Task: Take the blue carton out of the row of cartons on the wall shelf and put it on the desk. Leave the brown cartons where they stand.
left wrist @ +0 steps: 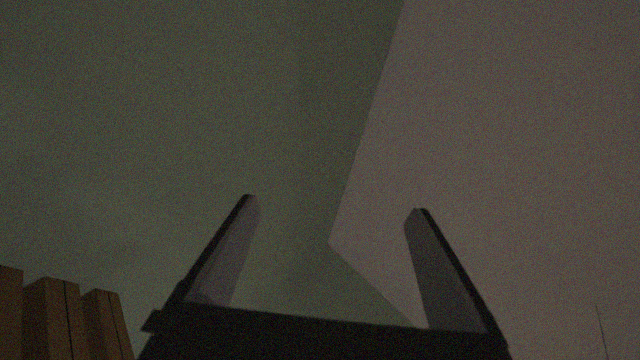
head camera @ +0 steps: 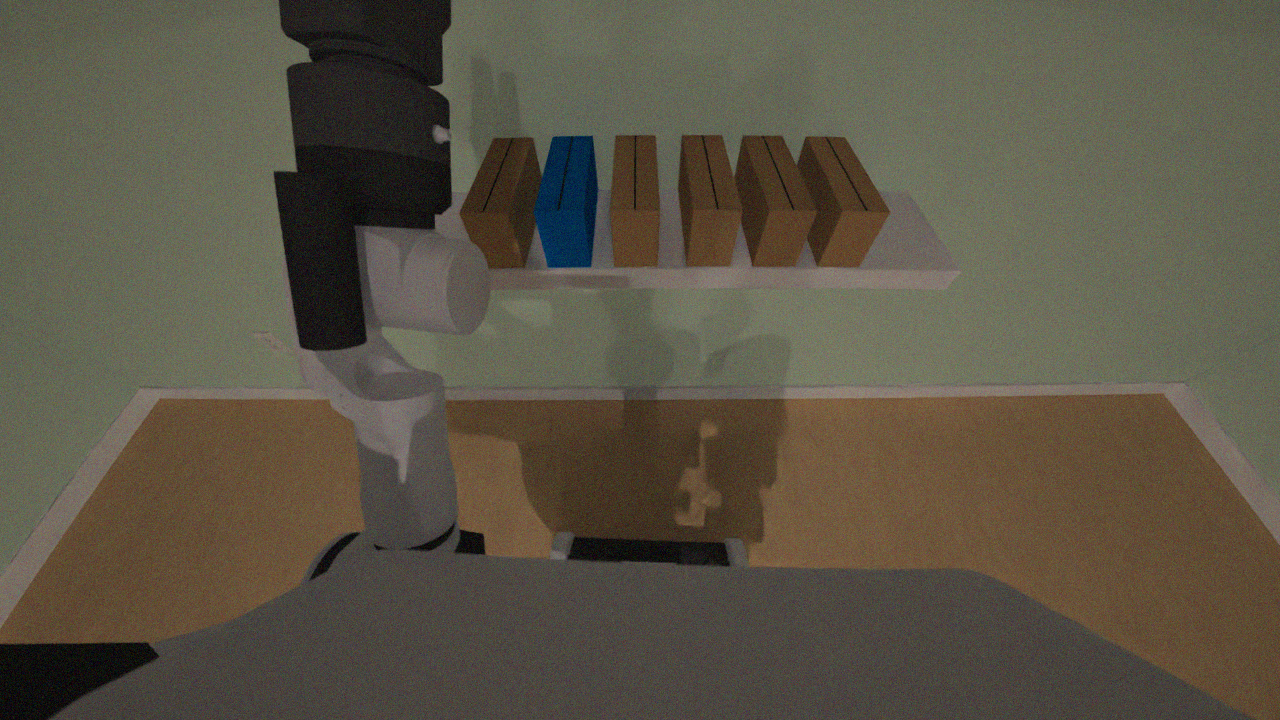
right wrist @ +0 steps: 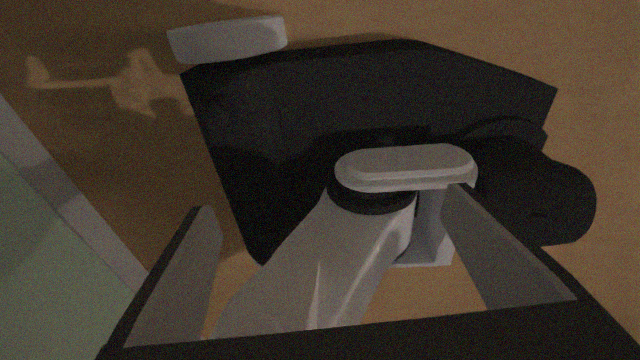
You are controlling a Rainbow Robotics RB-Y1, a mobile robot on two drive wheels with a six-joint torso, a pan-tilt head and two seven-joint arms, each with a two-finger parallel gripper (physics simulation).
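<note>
The blue carton stands upright on the wall shelf, second from the left in the row in the head view. One brown carton stands to its left and several brown cartons stand to its right. My left gripper is open and empty, with green wall and a pale surface beyond its fingers. In the head view its fingers do not show; the arm rises at the left of the shelf. My right gripper is open, with my robot's own base and body beyond its fingers. The desk does not show in these views.
My left arm covers the left end of the shelf in the head view. Below the shelf are the green wall, a pale baseboard and the brown floor. The black mobile base stands on the floor.
</note>
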